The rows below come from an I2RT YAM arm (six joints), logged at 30 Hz.
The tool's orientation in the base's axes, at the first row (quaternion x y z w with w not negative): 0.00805, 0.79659, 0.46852, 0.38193
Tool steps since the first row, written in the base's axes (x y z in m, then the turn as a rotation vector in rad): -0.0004, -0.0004, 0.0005, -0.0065, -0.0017, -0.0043; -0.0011, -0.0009, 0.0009, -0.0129, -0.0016, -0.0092; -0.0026, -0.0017, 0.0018, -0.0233, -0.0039, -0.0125; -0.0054, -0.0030, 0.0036, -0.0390, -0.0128, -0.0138; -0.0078, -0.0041, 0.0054, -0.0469, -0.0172, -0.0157; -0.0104, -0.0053, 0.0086, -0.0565, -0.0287, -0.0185; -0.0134, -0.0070, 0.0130, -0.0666, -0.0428, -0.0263
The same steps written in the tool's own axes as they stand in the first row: -0.0002, 0.0003, -0.0007, 0.0066, -0.0019, -0.0041; -0.0001, 0.0006, -0.0016, 0.0141, -0.0034, -0.0067; 0.0001, 0.0013, -0.0033, 0.0226, -0.0036, -0.0139; 0.0005, 0.0029, -0.0065, 0.0312, -0.0041, -0.0298; 0.0008, 0.0045, -0.0093, 0.0363, -0.0053, -0.0374; 0.0002, 0.0071, -0.0126, 0.0405, -0.0105, -0.0511; -0.0009, 0.0105, -0.0169, 0.0471, -0.0208, -0.0656
